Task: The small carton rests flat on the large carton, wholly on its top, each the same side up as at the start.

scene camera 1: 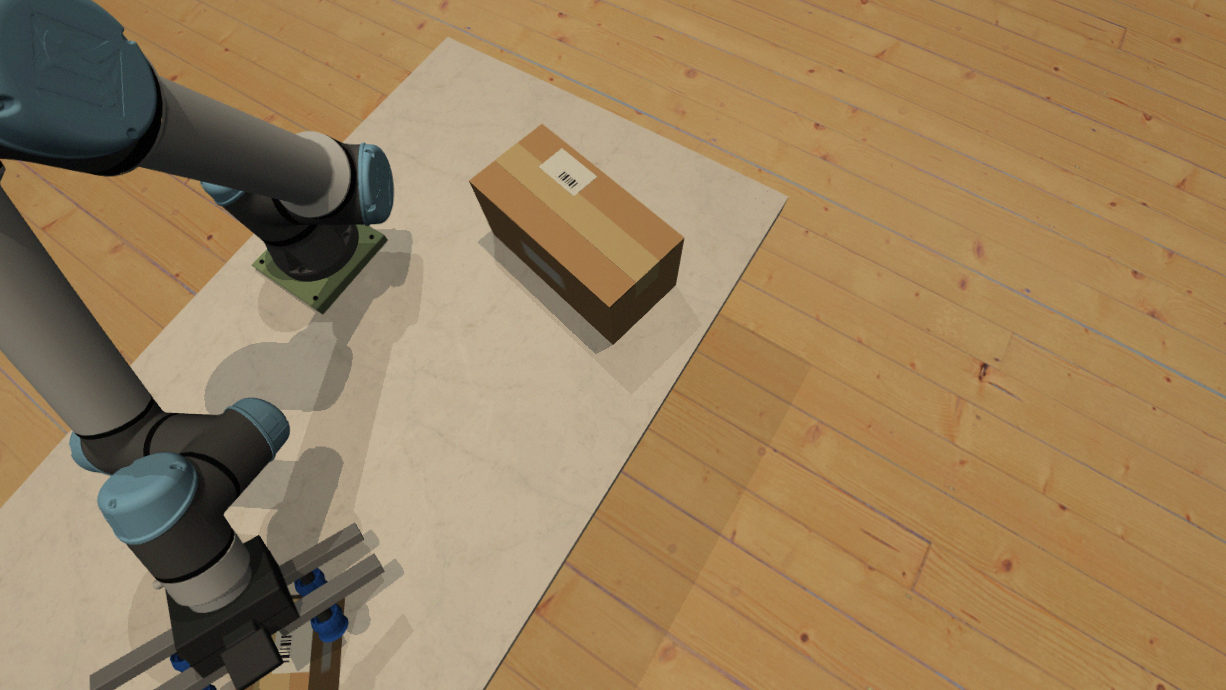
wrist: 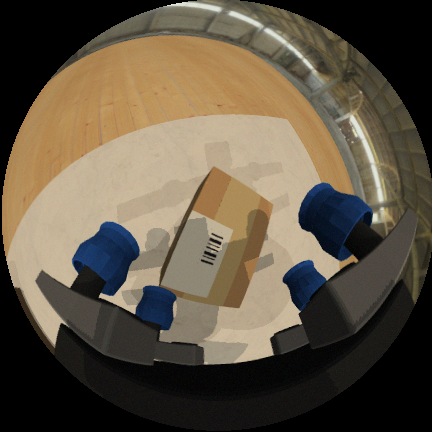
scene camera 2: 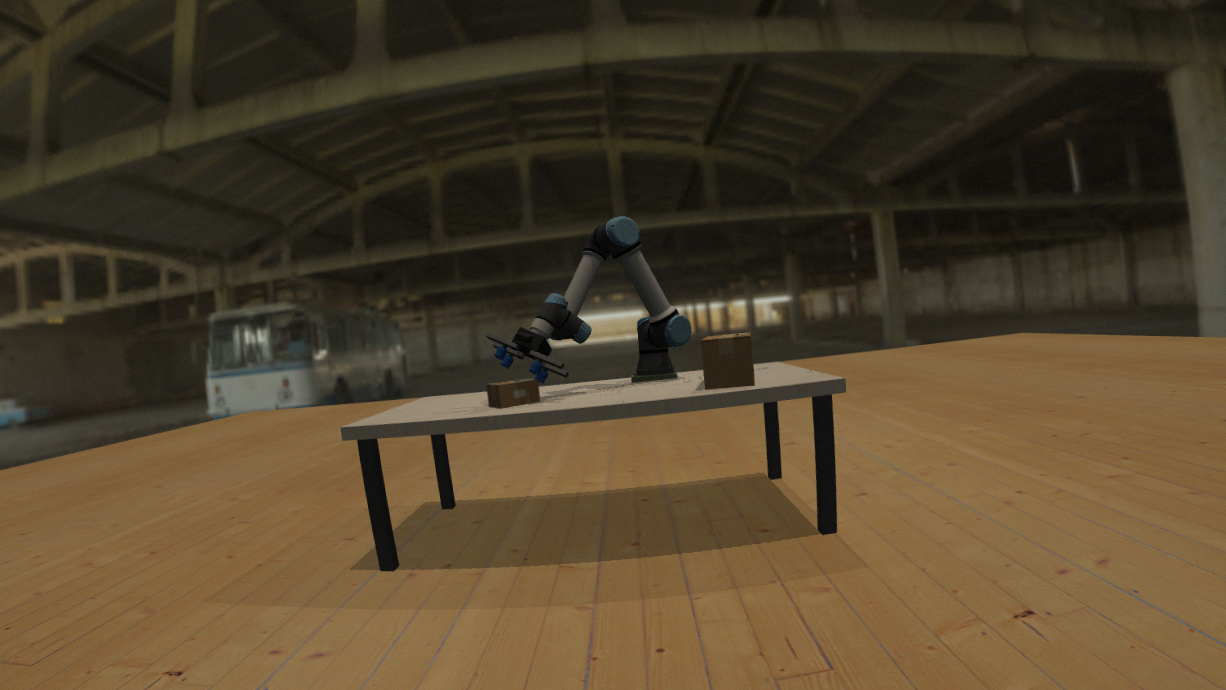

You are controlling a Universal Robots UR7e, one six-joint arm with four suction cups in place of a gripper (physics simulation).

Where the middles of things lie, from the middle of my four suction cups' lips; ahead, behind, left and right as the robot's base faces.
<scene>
My suction cup is now 90 mm above the small carton [scene camera 1: 303, 653], 30 mm to the left of it and 10 mm short of it. Also, from my suction cup: large carton [scene camera 1: 612, 259] 680 mm to the left, 150 mm behind, 50 mm below.
</scene>
